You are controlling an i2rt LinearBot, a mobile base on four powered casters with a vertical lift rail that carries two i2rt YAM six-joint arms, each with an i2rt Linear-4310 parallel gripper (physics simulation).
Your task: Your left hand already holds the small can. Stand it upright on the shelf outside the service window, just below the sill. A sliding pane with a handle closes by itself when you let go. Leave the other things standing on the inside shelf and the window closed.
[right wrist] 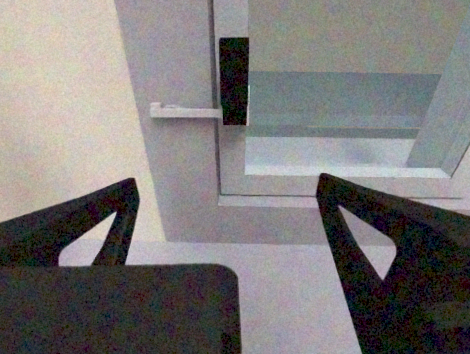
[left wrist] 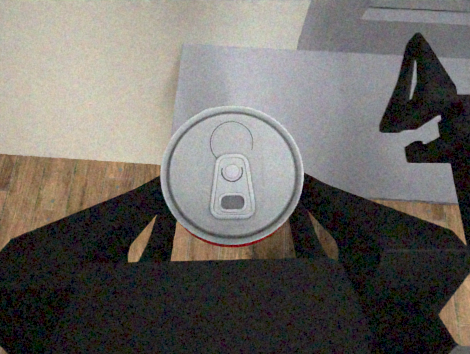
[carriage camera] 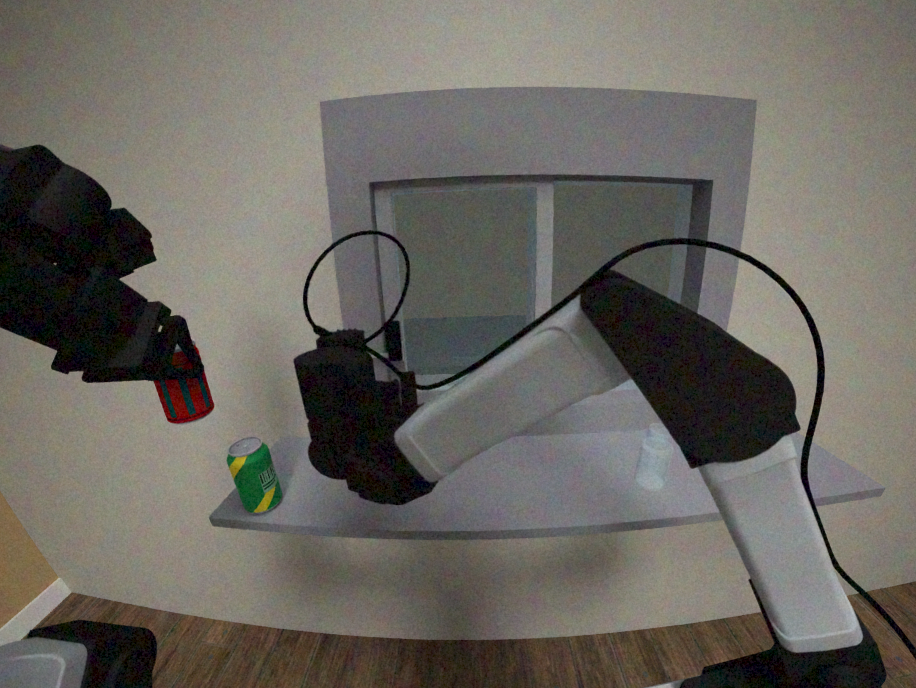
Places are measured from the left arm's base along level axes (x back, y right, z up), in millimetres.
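Pixels of known places: left gripper, fingertip midpoint: (left wrist: 232, 179) (carriage camera: 181, 372); right gripper, fingertip midpoint: (right wrist: 228, 186) (left wrist: 469, 37) (carriage camera: 376, 377).
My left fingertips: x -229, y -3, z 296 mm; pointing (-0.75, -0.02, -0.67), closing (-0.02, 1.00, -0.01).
Observation:
For each thing: its top centre in the pictures, then the offset to it from my left fingertips. "pt": a spot on its surface instead. Level surfaces: height alone.
- small red can, top centre: (left wrist: 230, 170) (carriage camera: 170, 345) dz +35, dx +4, dy +0 mm
- shelf, surface height: dz -290 mm
- yellow can, top centre: (carriage camera: 244, 445) dz -167, dx -100, dy -23 mm
- translucent bottle, top centre: (carriage camera: 661, 428) dz -177, dx -94, dy +664 mm
- light bar, surface spot: (right wrist: 187, 113) pt dz -87, dx -286, dy +162 mm
My left gripper (carriage camera: 179, 364) (left wrist: 232, 179) is shut on the small red can (carriage camera: 186, 398) (left wrist: 232, 175), lid up, slightly tilted in the carriage camera, high near the near shelf's left end. My right gripper (right wrist: 228, 186) is open and empty before the service window; its black handle (right wrist: 233, 80) (carriage camera: 393, 340) shows above and between the fingertips in the right wrist view, apart from them. The sliding pane (right wrist: 300, 185) (carriage camera: 544, 251) is closed. Through its glass a pale surface (right wrist: 330, 150) shows; I cannot tell if it is the outside shelf.
The near, inside shelf (carriage camera: 459, 503) (left wrist: 240, 75) (right wrist: 285, 290) runs below the window. A green and yellow can (carriage camera: 255, 477) stands at its left end, a translucent bottle (carriage camera: 653, 462) towards the right. A light bar (right wrist: 187, 113) juts left beside the handle. The right arm crosses before the window.

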